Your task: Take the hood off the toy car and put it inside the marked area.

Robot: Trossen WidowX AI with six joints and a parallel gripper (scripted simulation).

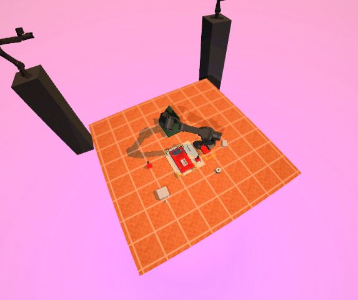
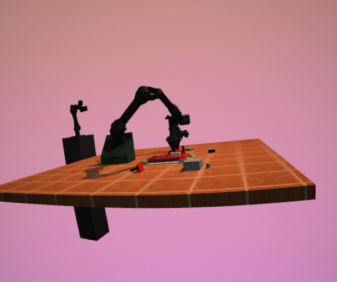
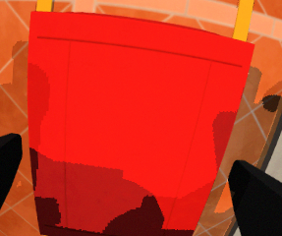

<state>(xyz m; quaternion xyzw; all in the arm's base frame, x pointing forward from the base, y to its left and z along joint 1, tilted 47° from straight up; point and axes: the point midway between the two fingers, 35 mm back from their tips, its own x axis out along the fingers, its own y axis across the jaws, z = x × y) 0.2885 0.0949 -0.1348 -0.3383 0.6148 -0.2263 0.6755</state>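
The red hood is right at my gripper tip.
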